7 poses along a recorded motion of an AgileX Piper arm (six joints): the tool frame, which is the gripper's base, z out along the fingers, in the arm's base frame.
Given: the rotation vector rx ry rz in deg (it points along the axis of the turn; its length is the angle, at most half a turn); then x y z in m.
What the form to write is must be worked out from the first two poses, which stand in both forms.
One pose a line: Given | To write
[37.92, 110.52, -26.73, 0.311, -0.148, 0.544] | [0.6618, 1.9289, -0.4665, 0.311, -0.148, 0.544]
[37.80, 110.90, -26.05, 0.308, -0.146, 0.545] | [0.6597, 1.9356, -0.4547, 0.308, -0.146, 0.545]
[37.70, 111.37, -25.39, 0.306, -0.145, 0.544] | [0.6580, 1.9438, -0.4431, 0.306, -0.145, 0.544]
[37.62, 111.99, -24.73, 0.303, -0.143, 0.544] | [0.6566, 1.9546, -0.4316, 0.303, -0.143, 0.544]
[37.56, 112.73, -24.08, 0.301, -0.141, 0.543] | [0.6555, 1.9675, -0.4203, 0.301, -0.141, 0.543]
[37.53, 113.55, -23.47, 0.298, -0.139, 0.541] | [0.6550, 1.9818, -0.4096, 0.298, -0.139, 0.541]
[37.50, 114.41, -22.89, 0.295, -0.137, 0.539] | [0.6545, 1.9968, -0.3995, 0.295, -0.137, 0.539]
